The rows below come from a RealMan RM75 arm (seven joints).
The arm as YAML. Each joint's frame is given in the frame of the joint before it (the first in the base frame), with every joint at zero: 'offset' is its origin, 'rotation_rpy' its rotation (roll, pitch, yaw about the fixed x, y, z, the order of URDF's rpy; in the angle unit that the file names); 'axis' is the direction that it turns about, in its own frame. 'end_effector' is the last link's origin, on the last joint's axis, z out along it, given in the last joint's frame.
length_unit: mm
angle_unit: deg
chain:
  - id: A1
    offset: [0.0, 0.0, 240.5]
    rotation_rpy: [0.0, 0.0, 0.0]
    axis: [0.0, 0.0, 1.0]
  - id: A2
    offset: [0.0, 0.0, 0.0]
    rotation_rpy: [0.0, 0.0, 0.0]
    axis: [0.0, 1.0, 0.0]
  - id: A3
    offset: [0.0, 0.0, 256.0]
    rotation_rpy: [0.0, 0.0, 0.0]
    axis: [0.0, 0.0, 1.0]
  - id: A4
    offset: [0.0, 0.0, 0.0]
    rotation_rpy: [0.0, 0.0, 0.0]
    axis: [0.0, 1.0, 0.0]
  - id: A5
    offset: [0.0, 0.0, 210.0]
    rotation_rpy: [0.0, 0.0, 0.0]
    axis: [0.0, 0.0, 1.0]
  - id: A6
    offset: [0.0, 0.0, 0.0]
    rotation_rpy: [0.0, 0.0, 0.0]
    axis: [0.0, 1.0, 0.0]
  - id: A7
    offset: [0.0, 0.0, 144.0]
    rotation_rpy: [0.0, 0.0, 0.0]
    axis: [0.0, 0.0, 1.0]
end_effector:
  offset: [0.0, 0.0, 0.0]
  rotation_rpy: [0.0, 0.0, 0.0]
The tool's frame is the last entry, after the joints.
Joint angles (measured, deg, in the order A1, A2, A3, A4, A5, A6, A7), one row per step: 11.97 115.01 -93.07 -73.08 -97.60 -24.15 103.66; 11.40 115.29 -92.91 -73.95 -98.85 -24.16 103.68; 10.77 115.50 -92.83 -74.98 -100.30 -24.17 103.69; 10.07 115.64 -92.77 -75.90 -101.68 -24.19 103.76; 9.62 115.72 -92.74 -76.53 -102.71 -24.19 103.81; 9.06 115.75 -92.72 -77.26 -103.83 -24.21 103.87; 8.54 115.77 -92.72 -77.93 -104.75 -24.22 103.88; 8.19 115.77 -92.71 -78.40 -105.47 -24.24 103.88; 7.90 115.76 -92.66 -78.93 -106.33 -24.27 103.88; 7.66 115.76 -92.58 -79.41 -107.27 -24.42 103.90; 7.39 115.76 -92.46 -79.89 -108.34 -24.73 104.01; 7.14 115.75 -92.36 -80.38 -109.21 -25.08 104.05; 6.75 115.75 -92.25 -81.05 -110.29 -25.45 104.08; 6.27 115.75 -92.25 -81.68 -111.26 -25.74 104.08; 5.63 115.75 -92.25 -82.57 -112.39 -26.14 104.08; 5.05 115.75 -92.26 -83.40 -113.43 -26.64 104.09; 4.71 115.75 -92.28 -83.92 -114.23 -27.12 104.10; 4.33 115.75 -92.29 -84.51 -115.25 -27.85 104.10; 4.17 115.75 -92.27 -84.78 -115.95 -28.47 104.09; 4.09 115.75 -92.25 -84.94 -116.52 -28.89 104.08
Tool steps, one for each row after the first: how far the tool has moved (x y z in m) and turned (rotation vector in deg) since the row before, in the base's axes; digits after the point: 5 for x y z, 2 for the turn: -0.00050 -0.00163 0.00104 0.38 -0.79 0.35; -0.00067 -0.00184 0.00139 0.40 -1.07 0.49; 0.00052 -0.00217 0.00144 0.35 -1.04 0.28; 0.00030 -0.00136 0.00106 0.25 -0.82 0.23; 0.00070 -0.00174 0.00146 0.27 -0.94 0.22; 0.00056 -0.00163 0.00135 0.25 -0.81 0.20; 0.00044 -0.00108 0.00104 0.17 -0.66 0.17; 0.00000 -0.00076 0.00140 0.22 -0.80 0.28; 0.00003 -0.00071 0.00114 0.11 -0.85 0.28; 0.00041 -0.00098 0.00100 -0.01 -0.90 0.22; 0.00003 -0.00097 0.00093 -0.06 -0.77 0.26; 0.00018 -0.00142 0.00133 0.01 -0.97 0.30; 0.00062 -0.00187 0.00086 -0.03 -0.91 0.21; 0.00039 -0.00247 0.00128 -0.02 -1.05 0.29; 0.00023 -0.00243 0.00089 -0.15 -0.96 0.28; 0.00014 -0.00167 0.00014 -0.27 -0.75 0.21; 0.00032 -0.00210 -0.00015 -0.48 -0.98 0.25; 0.00042 -0.00126 -0.00054 -0.48 -0.69 0.13; 0.00039 -0.00075 -0.00038 -0.33 -0.57 0.10
